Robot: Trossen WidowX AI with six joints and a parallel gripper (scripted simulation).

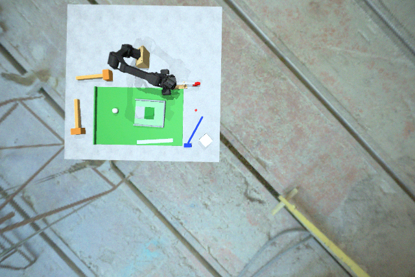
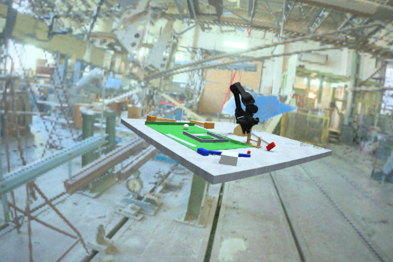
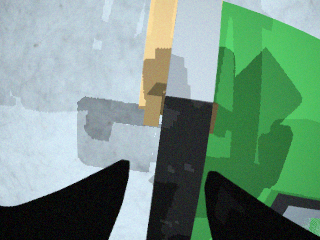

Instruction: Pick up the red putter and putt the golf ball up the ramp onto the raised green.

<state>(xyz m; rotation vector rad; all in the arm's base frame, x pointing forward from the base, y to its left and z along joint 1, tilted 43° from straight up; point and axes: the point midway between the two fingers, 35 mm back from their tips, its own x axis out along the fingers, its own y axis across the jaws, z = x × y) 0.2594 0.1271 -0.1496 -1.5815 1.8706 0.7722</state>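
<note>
My gripper tip is 8 cm to the right of the wooden stand and 3 cm above it. Also, from my gripper tip: tiny red marker (22 cm ahead, 19 cm to the left, 6 cm below); then red putter (11 cm to the left); then blue putter (41 cm ahead, 14 cm to the left, 5 cm below).
</note>
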